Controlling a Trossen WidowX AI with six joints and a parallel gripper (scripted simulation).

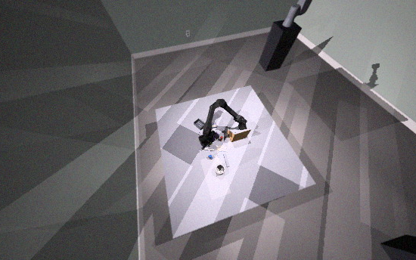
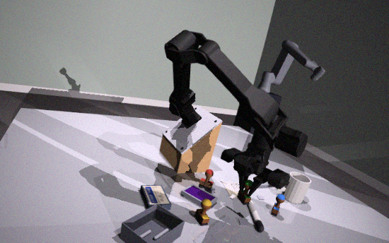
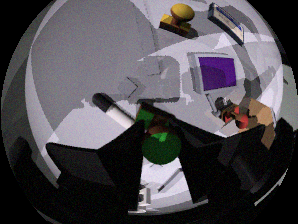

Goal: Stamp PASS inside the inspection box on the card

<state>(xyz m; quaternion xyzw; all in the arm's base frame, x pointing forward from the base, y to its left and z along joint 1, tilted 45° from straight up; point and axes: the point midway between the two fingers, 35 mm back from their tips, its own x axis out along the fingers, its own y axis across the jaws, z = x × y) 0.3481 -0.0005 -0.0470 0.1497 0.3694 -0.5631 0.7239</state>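
Now: the marker 5 cm ahead of my gripper tip, 3 cm to the left of it and 6 cm below it. The rest, counted from my gripper tip: yellow-knobbed stamp: 1 cm ahead, 13 cm to the right, 4 cm below; purple ink pad: 8 cm behind, 9 cm to the right, 6 cm below; green-knobbed stamp: right at my gripper tip.
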